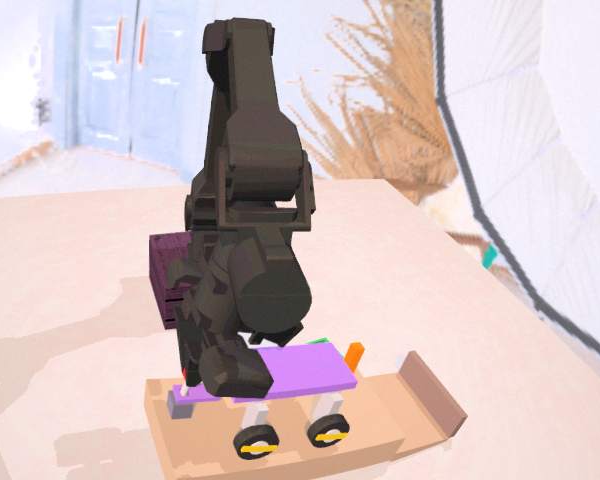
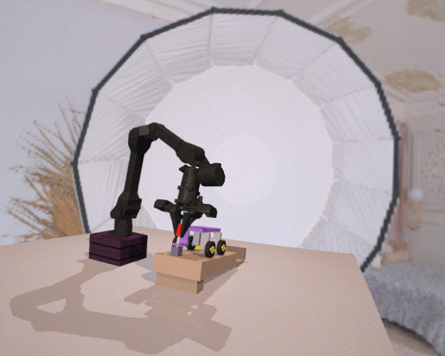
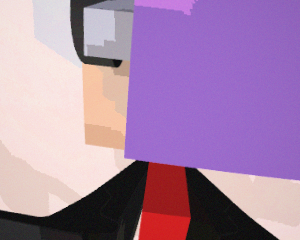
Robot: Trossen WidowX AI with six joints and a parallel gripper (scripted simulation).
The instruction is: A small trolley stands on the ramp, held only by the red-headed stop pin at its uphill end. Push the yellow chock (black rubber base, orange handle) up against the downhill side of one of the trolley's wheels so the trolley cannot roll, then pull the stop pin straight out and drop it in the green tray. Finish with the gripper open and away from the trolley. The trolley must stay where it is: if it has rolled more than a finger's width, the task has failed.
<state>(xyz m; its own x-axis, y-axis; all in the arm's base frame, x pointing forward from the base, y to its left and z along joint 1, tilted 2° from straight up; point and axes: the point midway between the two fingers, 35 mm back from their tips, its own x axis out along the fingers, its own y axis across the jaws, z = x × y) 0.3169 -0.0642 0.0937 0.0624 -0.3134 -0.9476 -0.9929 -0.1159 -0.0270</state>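
My gripper tip is now 4 cm past the yellow chock, 20 cm to the right of it and 6 cm above it. Also, from my gripper tip: tan ramp (1 cm ahead, 11 cm to the left, 9 cm below); then red-headed stop pin (right at my gripper tip); then purple trolley (1 cm ahead, 10 cm to the left, 3 cm below).
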